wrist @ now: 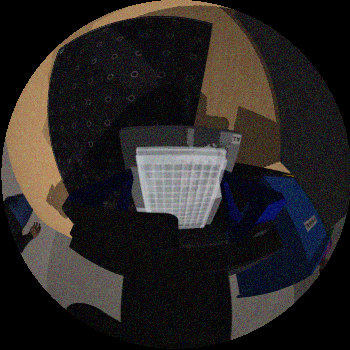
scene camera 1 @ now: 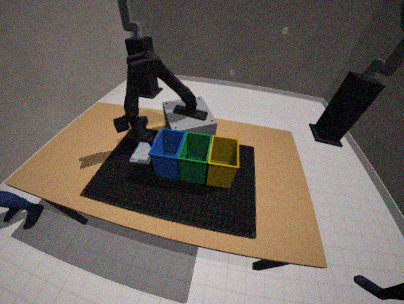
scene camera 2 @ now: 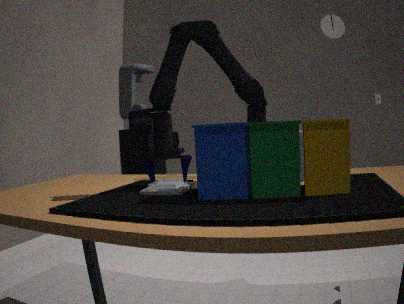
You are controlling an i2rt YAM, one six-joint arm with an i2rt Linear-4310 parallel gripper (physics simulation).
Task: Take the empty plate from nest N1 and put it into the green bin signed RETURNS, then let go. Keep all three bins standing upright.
Scene:
blue bin: wrist 300, 229; scene camera 1; scene camera 2
yellow bin: scene camera 1; scene camera 2
same spot on blue bin: (scene camera 2: 223, 158) = (scene camera 1: 166, 167)
same spot on yellow bin: (scene camera 2: 326, 142) = (scene camera 1: 221, 172)

